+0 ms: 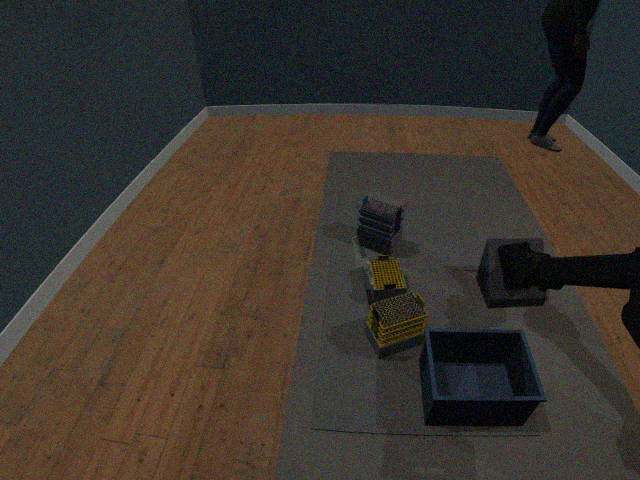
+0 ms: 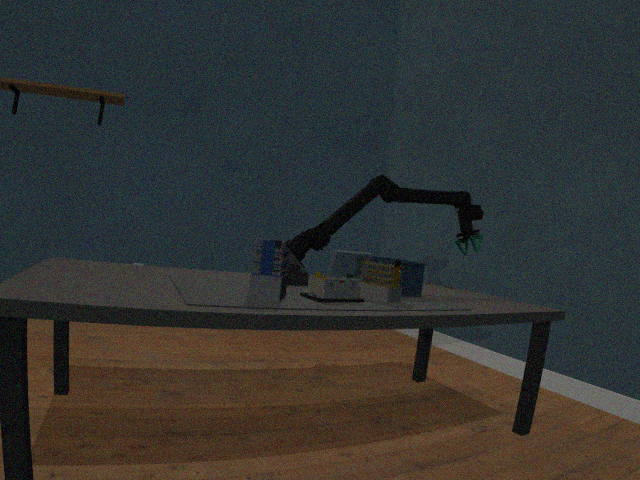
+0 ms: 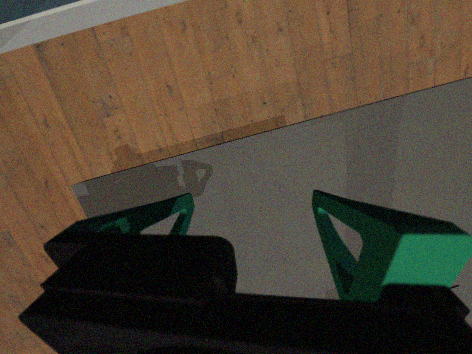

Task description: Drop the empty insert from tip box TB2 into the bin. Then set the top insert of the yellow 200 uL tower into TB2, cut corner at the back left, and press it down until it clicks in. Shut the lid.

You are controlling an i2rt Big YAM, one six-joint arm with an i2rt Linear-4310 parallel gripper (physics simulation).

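Observation:
My gripper (image 2: 469, 251) (image 3: 249, 198) is open with nothing between its green fingers. It hangs high, beyond the bin, over the end of the table. An open tip box (image 2: 338, 290), taken as TB2, holds a yellow insert (image 1: 386, 273) with an empty-looking grid; its label is unreadable. Its clear lid (image 2: 347, 262) stands up. The yellow tower (image 1: 402, 328) (image 2: 381, 272) is a stack of yellow inserts on a pale base, between the box and the bin. The blue bin (image 1: 485, 398) (image 2: 412, 279) is open-topped, with its floor visible. The cut corners are too dark to make out.
A blue tower (image 1: 379, 223) (image 2: 269, 258) stands on the other side of the tip box. The arm's base block (image 1: 491, 294) stands across from the boxes. A person (image 1: 560, 82) stands on the floor at the back right. A wall shelf (image 2: 62, 91) hangs at the upper left.

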